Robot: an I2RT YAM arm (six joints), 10 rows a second.
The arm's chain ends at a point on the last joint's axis. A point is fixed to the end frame.
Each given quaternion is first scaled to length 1.
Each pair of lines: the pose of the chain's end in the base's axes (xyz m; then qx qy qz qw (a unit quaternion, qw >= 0)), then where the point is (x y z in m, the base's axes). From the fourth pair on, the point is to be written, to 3 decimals.
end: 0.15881 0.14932 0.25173 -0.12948 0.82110 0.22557 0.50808
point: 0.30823 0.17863 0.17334
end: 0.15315 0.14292 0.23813 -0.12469 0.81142 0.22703 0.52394
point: 0.30542 0.17176 0.16523
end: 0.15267 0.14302 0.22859 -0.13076 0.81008 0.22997 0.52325
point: 0.30470 0.17384 0.15601
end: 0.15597 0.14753 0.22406 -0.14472 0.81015 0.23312 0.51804
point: 0.307 0.182 0.151
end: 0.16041 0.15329 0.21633 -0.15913 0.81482 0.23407 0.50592
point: 0.309 0.190 0.140
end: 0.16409 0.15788 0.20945 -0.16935 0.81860 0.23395 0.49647
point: 0.311 0.197 0.130
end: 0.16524 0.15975 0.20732 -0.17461 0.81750 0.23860 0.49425
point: 0.311 0.201 0.128
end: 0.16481 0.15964 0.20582 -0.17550 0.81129 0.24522 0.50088
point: 0.312 0.203 0.129
